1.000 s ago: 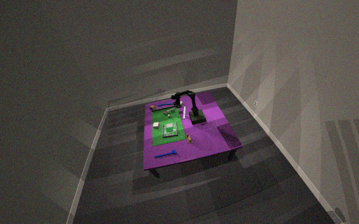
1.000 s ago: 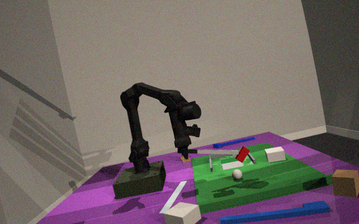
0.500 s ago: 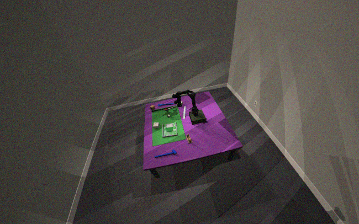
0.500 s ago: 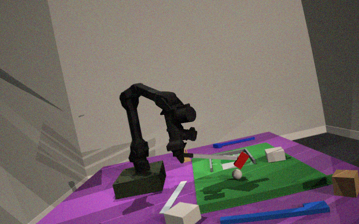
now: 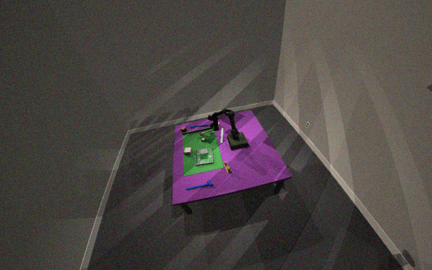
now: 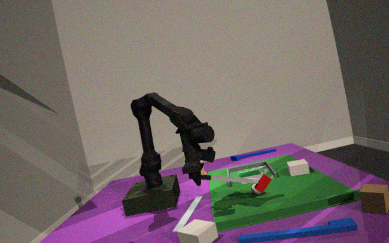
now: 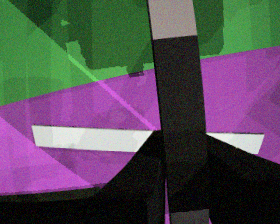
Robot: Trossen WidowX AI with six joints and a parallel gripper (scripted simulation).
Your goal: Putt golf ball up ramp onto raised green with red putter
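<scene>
Now: the white strip 100 mm below my gripper tip, 60 mm behind it and 10 mm to the left of it. From my gripper tip the other things lie so: white golf ball 200 mm ahead, 80 mm to the left, 80 mm below; putter 120 mm ahead, 10 mm to the left; green mat 240 mm ahead, 220 mm to the left, 100 mm below.
</scene>
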